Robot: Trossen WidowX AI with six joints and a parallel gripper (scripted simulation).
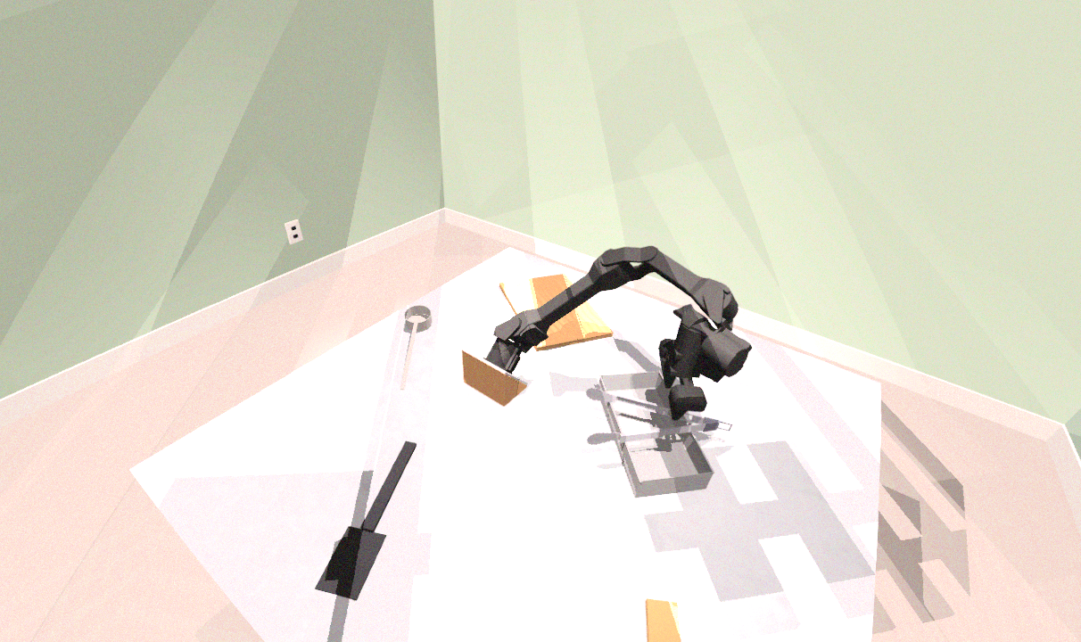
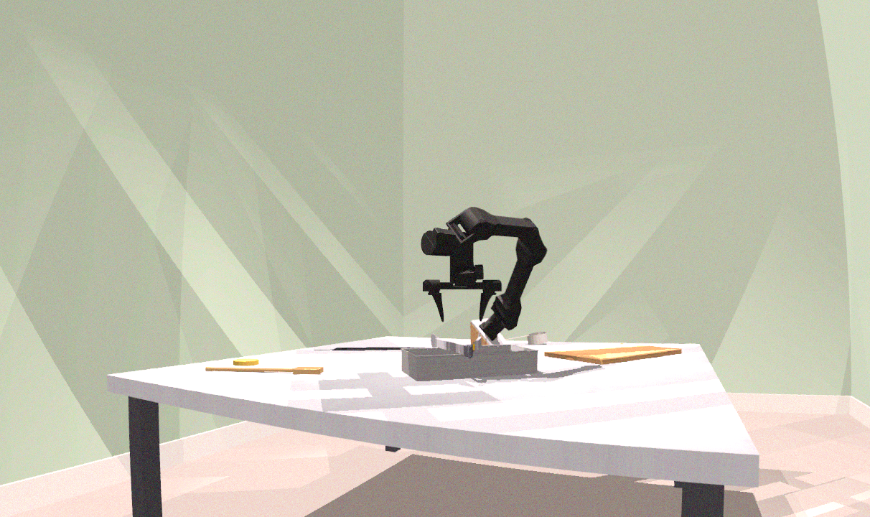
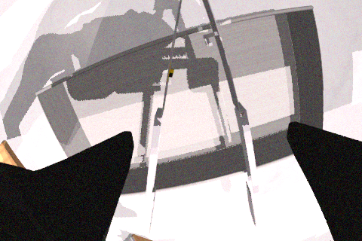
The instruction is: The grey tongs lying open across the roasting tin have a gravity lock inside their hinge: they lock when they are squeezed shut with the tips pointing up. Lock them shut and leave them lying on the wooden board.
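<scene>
My gripper tip is now 100 mm above the grey roasting tin, 30 mm past it and 10 mm to the right of it. The rest, counted from my gripper tip: dark spatula: 460 mm to the right, 400 mm behind, 120 mm below; wooden board: 450 mm behind, 340 mm to the left, 120 mm below.
</scene>
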